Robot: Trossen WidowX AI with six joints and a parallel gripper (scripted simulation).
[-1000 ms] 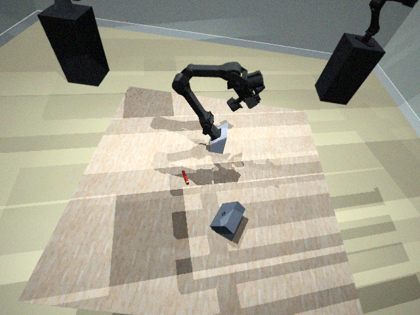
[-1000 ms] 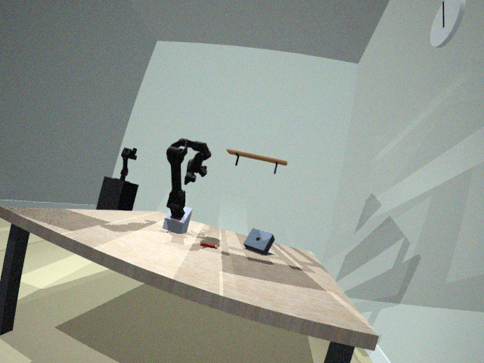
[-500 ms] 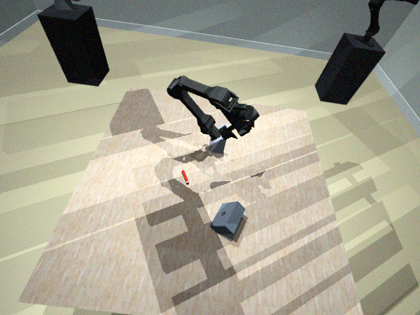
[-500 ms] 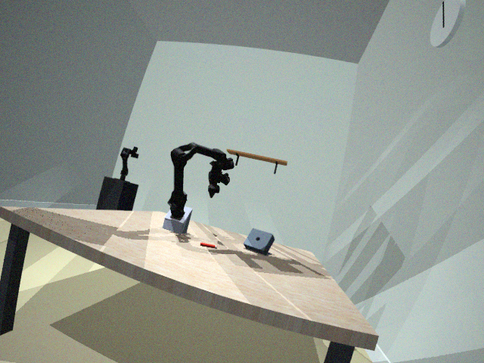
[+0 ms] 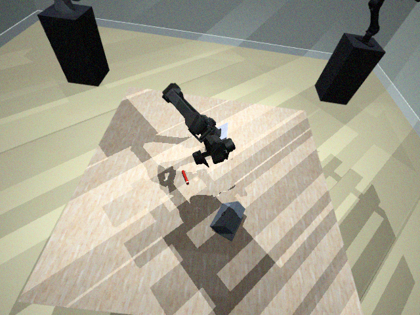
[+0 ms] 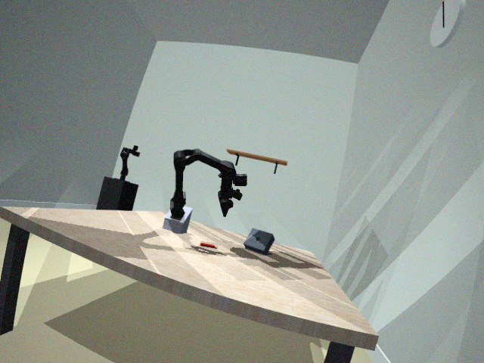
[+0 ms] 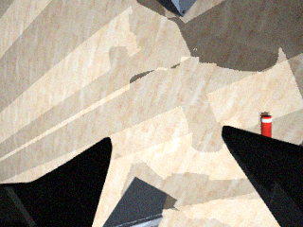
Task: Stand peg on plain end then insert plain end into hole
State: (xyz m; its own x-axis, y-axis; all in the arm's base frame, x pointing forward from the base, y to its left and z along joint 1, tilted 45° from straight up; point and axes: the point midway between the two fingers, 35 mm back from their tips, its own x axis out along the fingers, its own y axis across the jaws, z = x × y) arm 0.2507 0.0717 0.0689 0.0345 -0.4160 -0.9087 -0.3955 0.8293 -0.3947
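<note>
Right now the red peg is 2 cm ahead of my gripper tip, 14 cm to the right of it and 16 cm below it. From my gripper tip the other things lie so: grey sloped panel: 22 cm ahead, 7 cm to the left, 11 cm below.
</note>
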